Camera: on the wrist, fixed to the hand. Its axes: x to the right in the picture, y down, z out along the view.
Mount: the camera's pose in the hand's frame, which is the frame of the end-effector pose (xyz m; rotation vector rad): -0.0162 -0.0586 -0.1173 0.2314 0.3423 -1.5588
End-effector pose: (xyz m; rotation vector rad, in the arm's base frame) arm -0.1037 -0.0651 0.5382 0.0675 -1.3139 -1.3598
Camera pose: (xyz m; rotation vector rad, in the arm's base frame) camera -0.0554 -0.1453 0.4449 1.6821 -1.0174 -2.2376
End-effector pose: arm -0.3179 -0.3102 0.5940 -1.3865 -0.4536 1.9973
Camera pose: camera -0.1876 -0.2885 0.5966 -0.6945 -0.7612 0.4989
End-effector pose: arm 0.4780 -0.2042 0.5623 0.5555 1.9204 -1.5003
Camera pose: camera 0.4247 -0.1057 0.6323 0.6403 -1.6913 1.7348
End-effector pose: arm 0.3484 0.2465 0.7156 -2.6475 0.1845 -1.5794
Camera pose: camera 0.2420 0.3085 0.7635 1.5010 1.6410 1.3821
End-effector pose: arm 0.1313 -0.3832 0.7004 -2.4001 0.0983 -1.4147
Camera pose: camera 0.0156 -0.3555 0.7579 1.4874 1.7063 1.7351
